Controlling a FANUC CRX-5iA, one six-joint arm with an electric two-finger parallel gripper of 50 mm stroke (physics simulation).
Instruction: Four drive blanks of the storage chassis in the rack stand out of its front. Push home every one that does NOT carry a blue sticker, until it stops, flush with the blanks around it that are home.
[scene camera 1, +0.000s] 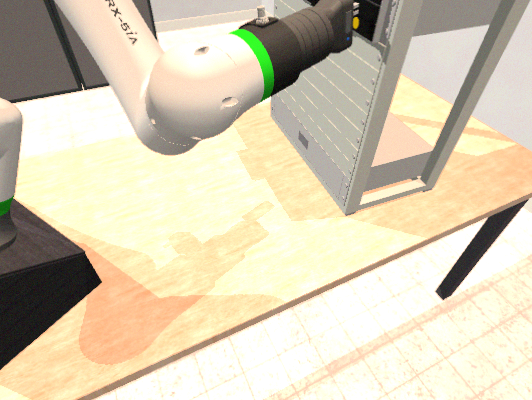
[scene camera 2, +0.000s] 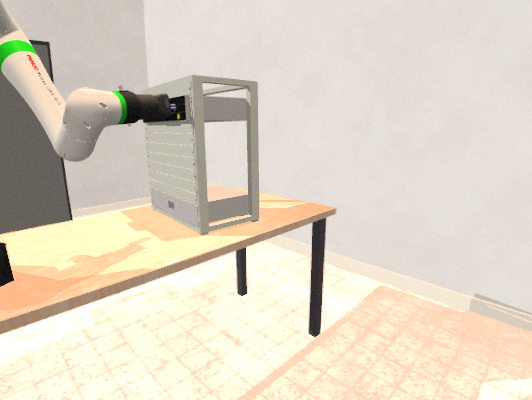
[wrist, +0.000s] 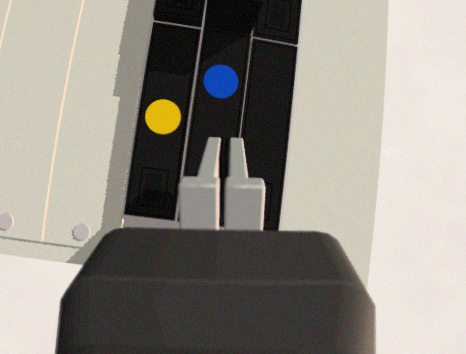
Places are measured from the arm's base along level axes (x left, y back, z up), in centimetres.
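Where they show: gripper, between the fingertips: (scene camera 1: 353, 7) (scene camera 2: 173, 106) (wrist: 224, 160).
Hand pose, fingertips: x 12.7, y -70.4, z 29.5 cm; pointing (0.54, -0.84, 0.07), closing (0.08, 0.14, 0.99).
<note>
Things, the pixels of their top centre, and the offset from my fingertips. "spot": a spot on its surface instead. Level surfaces: height alone.
- chassis, a spot on its surface: (scene camera 1: 367, 15) (scene camera 2: 181, 109) spot: dx -0.7, dy -2.5, dz -1.1 cm
- rack, a spot on its surface: (scene camera 1: 372, 125) spot: dx -5.5, dy -6.4, dz -20.4 cm
- plain black blank, centre of its top: (wrist: 265, 150) dx +3.7, dy -8.2, dz +3.7 cm
- grey unit, a spot on its surface: (scene camera 1: 320, 150) spot: dx +9.6, dy -2.5, dz -37.4 cm
- wooden table, height of its surface: dz -48.0 cm
The chassis (scene camera 1: 367, 15) (scene camera 2: 182, 102) is a black-fronted unit high in the rack (scene camera 1: 372, 125) (scene camera 2: 201, 150). In the wrist view, a blank with a yellow sticker (wrist: 163, 116) is in the left column, and a blank with a blue sticker (wrist: 221, 81) is in the middle column. A plain black blank (wrist: 270, 95) is in the right column. How far each blank stands out is hard to tell. My gripper (wrist: 224, 160) (scene camera 2: 173, 107) is shut and empty. Its tips show over the lower part of the blue-stickered blank, near its border with the plain right one. The gripper body hides what lies below.
Pale grey filler panels (scene camera 1: 330, 95) (scene camera 2: 171, 155) (wrist: 40, 110) with screws at their ends cover the rack front below the chassis. A grey unit (scene camera 1: 320, 150) (scene camera 2: 175, 206) sits at the rack's bottom. The rack stands on a wooden table (scene camera 1: 200, 280) (scene camera 2: 100, 270).
</note>
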